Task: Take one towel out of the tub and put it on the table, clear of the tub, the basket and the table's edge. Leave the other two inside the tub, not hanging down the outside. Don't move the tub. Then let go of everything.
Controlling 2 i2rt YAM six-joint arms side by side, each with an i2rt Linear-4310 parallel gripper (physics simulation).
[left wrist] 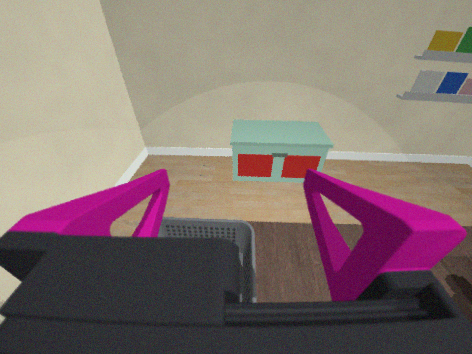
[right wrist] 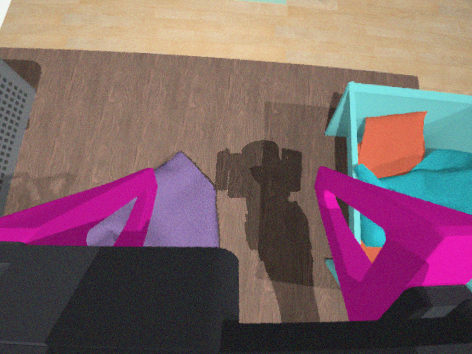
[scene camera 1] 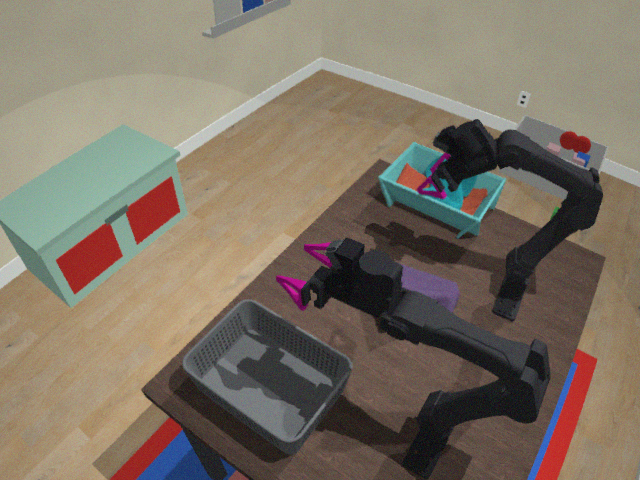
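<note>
A purple towel (scene camera 1: pixel 431 286) (right wrist: pixel 187 210) lies on the table (scene camera 1: pixel 330 211) (right wrist: pixel 100 110), apart from the tub; the left arm hides part of it in the scene view. The turquoise tub (scene camera 1: pixel 429 206) (right wrist: pixel 445 107) holds a teal towel (scene camera 1: pixel 465 187) (right wrist: pixel 440 172) and an orange towel (scene camera 1: pixel 410 176) (right wrist: pixel 395 145); neither is seen hanging outside. My right gripper (scene camera 1: pixel 433 174) (right wrist: pixel 235 176) is open and empty, raised above the table near the tub. My left gripper (scene camera 1: pixel 291 262) (left wrist: pixel 236 176) is open and empty, above the table's left edge by the basket.
A grey basket (scene camera 1: pixel 242 413) (left wrist: pixel 250 260) (right wrist: pixel 10 120) stands at the table's near left corner, with the purple towel apart from it. A green cabinet (scene camera 1: pixel 93 180) (left wrist: pixel 280 132) stands on the floor. A grey bin (scene camera 1: pixel 527 129) with toys stands behind the table.
</note>
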